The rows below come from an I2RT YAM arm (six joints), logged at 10 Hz.
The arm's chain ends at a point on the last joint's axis. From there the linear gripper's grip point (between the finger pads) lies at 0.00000 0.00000 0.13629 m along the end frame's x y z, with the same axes.
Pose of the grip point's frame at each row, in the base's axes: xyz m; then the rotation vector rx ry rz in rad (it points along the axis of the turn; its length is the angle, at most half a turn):
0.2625 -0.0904 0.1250 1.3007 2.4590 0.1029
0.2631 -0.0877 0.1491 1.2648 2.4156 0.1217
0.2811 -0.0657 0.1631 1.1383 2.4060 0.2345
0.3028 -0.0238 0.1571 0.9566 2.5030 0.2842
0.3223 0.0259 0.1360 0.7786 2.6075 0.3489
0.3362 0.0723 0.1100 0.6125 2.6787 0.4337
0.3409 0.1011 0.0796 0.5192 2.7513 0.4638
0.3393 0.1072 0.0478 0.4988 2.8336 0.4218
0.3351 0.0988 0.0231 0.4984 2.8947 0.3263
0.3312 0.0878 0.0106 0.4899 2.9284 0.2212
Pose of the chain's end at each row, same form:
0.2158 -0.0767 0.2523 1.3007 2.4590 0.1029
0.2094 -0.0727 0.2735 1.2648 2.4156 0.1217
0.2159 -0.0598 0.2827 1.1383 2.4060 0.2345
0.2384 -0.0283 0.2771 0.9566 2.5030 0.2842
0.2626 0.0092 0.2574 0.7786 2.6075 0.3489
0.2809 0.0433 0.2312 0.6125 2.6787 0.4337
0.2934 0.0664 0.2025 0.5192 2.7513 0.4638
0.3019 0.0746 0.1747 0.4988 2.8336 0.4218
0.3054 0.0738 0.1537 0.4984 2.8947 0.3263
0.3060 0.0717 0.1436 0.4899 2.9284 0.2212

